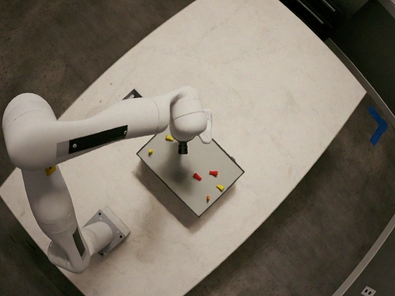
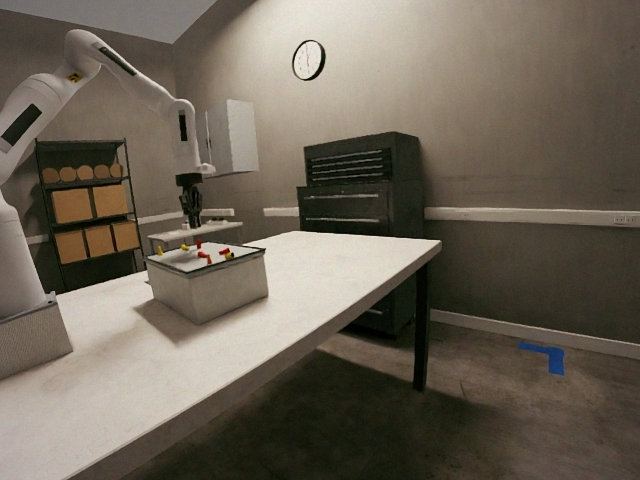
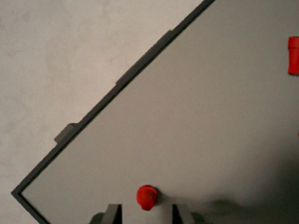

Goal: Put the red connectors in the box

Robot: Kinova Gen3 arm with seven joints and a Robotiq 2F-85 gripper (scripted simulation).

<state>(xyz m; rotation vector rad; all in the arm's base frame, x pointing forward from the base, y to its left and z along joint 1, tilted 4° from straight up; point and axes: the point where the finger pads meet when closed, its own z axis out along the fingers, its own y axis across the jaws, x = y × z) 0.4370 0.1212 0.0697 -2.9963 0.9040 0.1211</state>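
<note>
The tool case lies 20 mm behind my hand, 80 mm to the right of it and 110 mm below it.
</note>
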